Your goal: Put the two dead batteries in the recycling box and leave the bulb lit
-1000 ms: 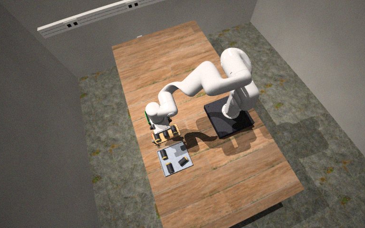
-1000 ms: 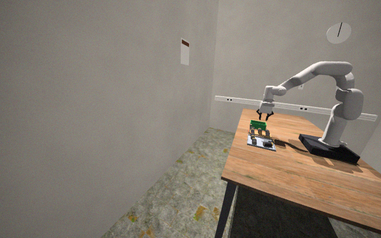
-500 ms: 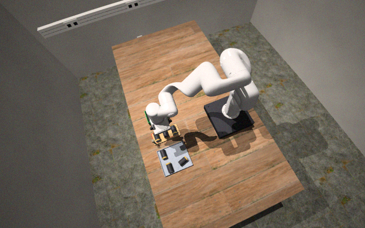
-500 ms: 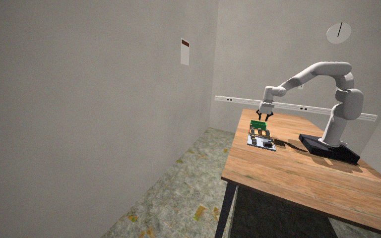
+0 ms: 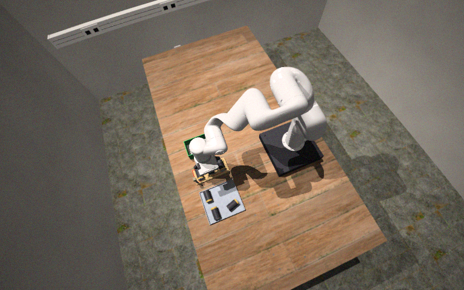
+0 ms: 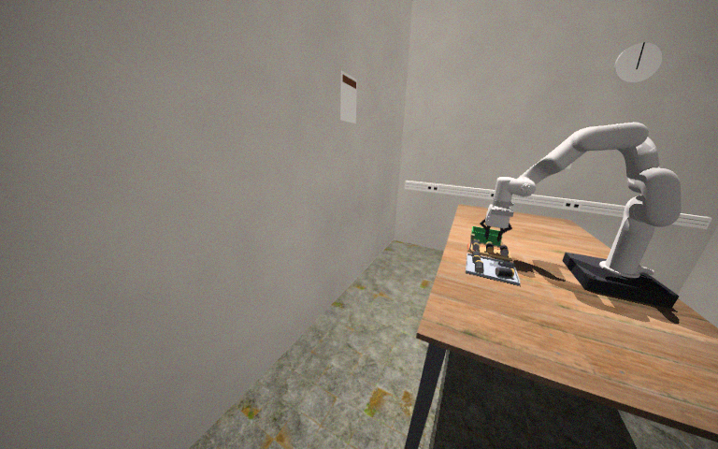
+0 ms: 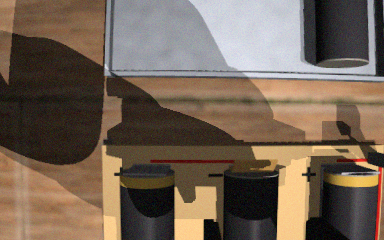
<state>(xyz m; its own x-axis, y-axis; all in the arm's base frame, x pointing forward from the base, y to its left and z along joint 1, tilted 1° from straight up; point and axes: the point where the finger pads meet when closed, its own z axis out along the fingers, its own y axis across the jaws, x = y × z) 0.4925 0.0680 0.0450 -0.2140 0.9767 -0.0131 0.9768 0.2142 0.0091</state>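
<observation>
The green recycling box is 16 cm to the right of my hand, 7 cm below it and 5 cm ahead of it. Also, from my hand: grey tray (18 cm to the left, 9 cm below, 3 cm behind).
</observation>
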